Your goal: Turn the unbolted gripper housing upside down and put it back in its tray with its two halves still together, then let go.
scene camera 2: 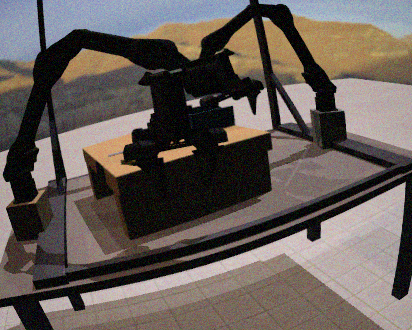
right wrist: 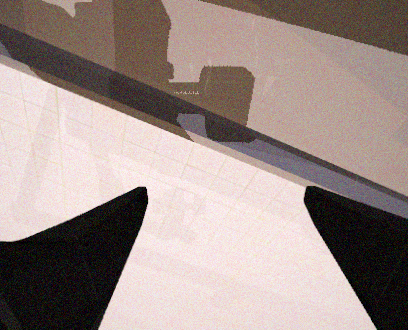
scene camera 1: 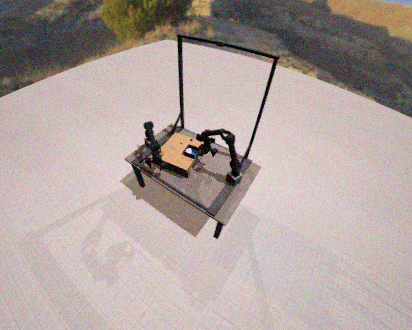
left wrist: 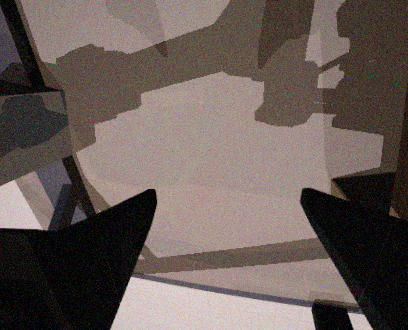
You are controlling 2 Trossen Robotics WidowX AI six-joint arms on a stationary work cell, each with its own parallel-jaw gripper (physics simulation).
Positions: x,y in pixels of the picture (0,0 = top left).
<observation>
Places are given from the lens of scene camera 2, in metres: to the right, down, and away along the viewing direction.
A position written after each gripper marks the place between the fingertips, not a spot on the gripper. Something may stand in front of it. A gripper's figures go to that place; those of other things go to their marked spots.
left gripper (scene camera 2: 241,120): 0.10, -0.13, 1.15
right gripper (scene camera 2: 186,194): -0.03, 0.05, 0.68
table edge (scene camera 2: 217,239): 0.02, 0.13, 0.70
</observation>
